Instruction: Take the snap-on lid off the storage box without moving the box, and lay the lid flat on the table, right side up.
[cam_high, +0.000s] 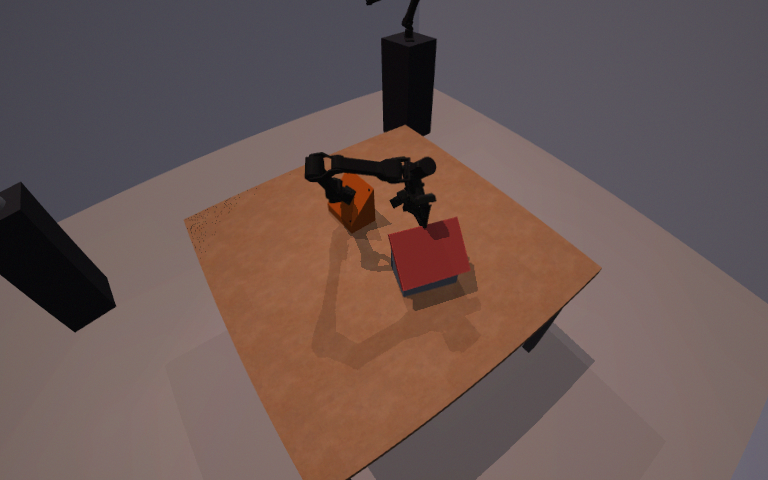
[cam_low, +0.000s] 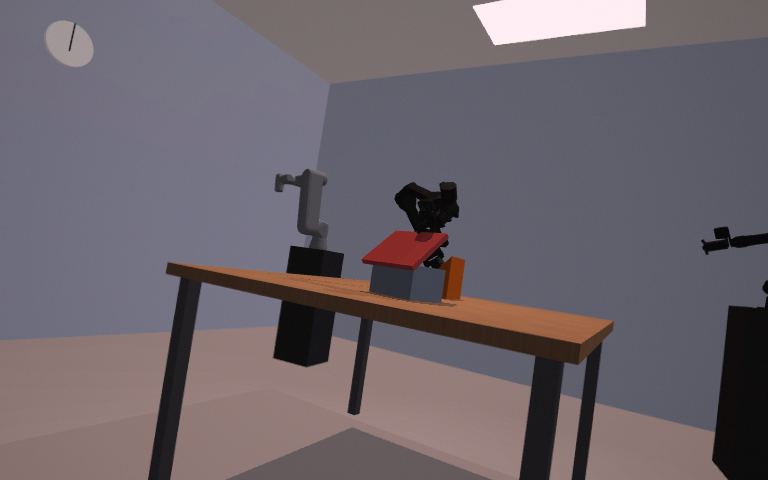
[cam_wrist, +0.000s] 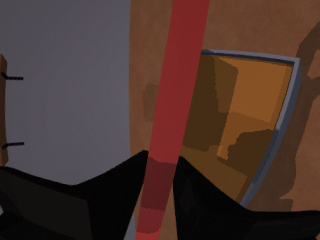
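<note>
Right now the red lid is 60 mm ahead of my gripper tip, 30 mm to the right of it and 50 mm below it. Also, from my gripper tip: grey-blue storage box: 30 mm ahead, 10 mm to the right, 160 mm below.
</note>
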